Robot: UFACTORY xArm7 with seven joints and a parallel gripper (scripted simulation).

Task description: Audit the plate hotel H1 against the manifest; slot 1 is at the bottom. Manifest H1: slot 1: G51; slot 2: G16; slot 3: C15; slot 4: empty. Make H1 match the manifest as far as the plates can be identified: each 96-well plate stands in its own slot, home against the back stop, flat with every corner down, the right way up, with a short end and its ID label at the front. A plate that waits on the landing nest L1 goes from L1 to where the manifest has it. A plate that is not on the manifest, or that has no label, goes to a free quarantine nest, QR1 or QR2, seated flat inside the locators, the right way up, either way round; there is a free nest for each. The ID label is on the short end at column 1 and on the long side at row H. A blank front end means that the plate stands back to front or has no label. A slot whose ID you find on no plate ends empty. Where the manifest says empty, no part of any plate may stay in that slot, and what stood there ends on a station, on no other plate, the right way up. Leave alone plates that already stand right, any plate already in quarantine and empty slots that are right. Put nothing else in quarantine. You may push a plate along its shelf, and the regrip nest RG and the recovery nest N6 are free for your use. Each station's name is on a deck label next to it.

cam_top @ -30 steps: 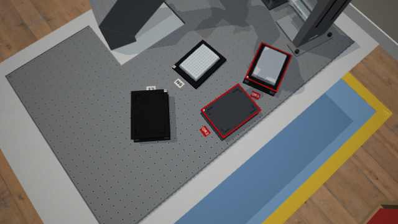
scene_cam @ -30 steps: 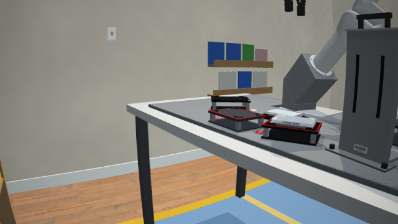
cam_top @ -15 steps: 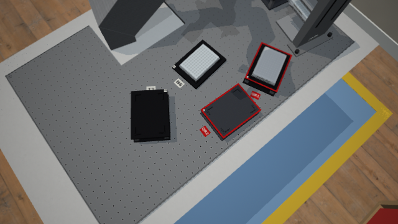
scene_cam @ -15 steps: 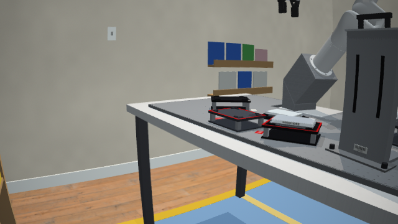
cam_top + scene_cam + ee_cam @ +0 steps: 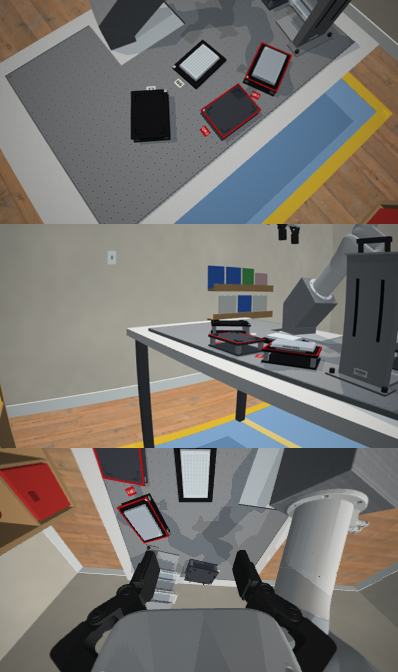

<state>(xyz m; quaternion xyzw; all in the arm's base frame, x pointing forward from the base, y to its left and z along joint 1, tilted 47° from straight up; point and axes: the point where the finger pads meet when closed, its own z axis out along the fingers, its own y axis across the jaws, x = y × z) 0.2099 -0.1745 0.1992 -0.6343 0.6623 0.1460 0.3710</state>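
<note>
Now: hand 390 mm above the black nest N6 and 10 mm to the left of it. Also, from my hand: quarantine nest QR2 (360 mm below, 210 mm ahead, 60 mm to the right); N6 deck label (390 mm below, 120 mm to the right, 10 mm ahead); A1 mark (380 mm below, 90 mm to the right, 50 mm behind).
</note>
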